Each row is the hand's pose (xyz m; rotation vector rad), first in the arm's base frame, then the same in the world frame.
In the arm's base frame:
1: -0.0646 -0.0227 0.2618 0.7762 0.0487 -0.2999
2: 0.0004 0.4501 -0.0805 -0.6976 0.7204 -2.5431
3: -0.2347 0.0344 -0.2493 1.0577 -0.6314 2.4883
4: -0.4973 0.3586 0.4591 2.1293 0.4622 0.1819
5: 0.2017 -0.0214 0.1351 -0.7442 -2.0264 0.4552
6: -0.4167 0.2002 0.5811 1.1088 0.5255 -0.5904
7: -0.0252 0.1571 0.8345 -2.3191 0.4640 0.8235
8: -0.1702 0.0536 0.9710 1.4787 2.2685 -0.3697
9: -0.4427 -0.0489 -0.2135 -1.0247 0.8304 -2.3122
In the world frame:
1: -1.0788 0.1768 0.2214 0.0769 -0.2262 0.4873
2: -1.0161 0.3398 -0.3394 -0.4066 -0.5269 -2.1400
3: -0.9166 -0.1343 -0.1914 -0.4142 -0.5669 -2.9666
4: -1.6496 0.1802 0.0077 1.1336 0.7977 0.7489
5: -0.8173 0.3065 0.1790 -0.5854 -2.5539 1.5654
6: -1.6032 0.1999 0.2173 0.3209 0.2145 0.0878
7: -1.4626 0.5590 0.4830 2.9302 0.2725 -0.3361
8: -1.6045 0.4596 0.6257 0.3675 1.8158 -0.4861
9: -1.0507 -0.3103 -0.1413 -0.7818 -0.4967 -2.0974

